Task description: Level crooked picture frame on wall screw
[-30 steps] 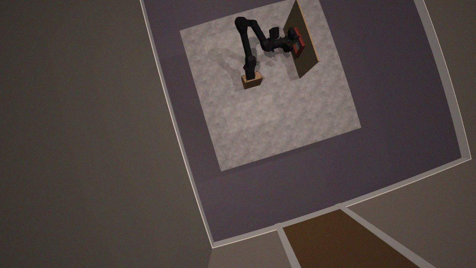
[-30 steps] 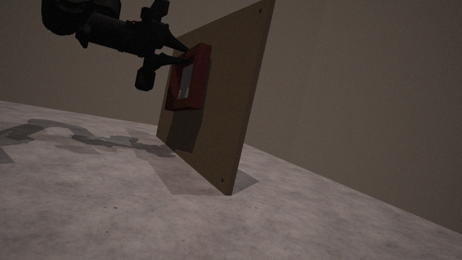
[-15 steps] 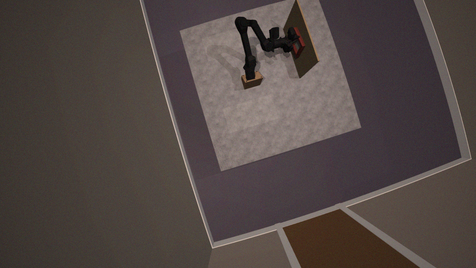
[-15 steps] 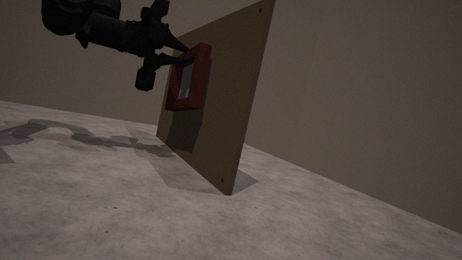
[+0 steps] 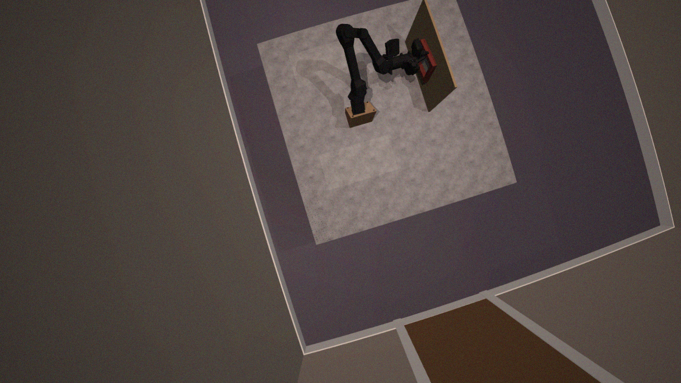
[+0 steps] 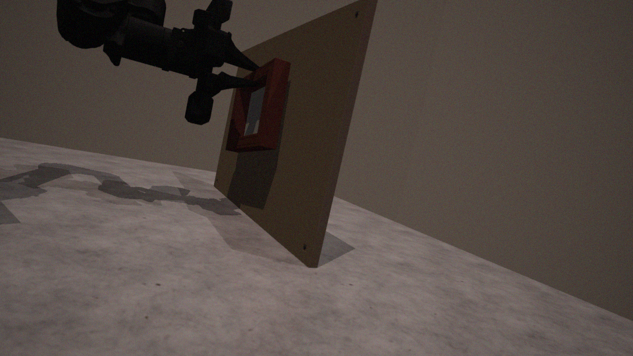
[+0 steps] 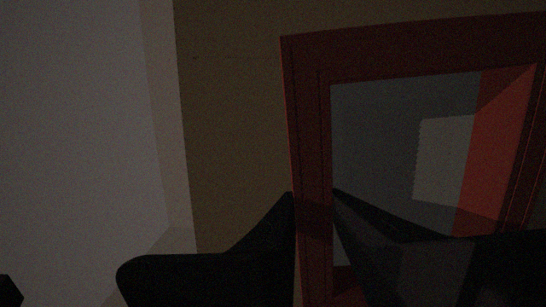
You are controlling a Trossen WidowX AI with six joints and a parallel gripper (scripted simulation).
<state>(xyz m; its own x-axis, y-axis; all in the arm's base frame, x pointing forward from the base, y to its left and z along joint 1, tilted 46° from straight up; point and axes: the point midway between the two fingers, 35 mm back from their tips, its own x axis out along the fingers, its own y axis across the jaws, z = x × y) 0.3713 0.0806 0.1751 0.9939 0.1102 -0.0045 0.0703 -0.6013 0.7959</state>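
The red picture frame lies 5 cm below my gripper tip and 1 cm ahead of it. From my gripper tip the other things lie so: tan wall board (7 cm below, 2 cm ahead).
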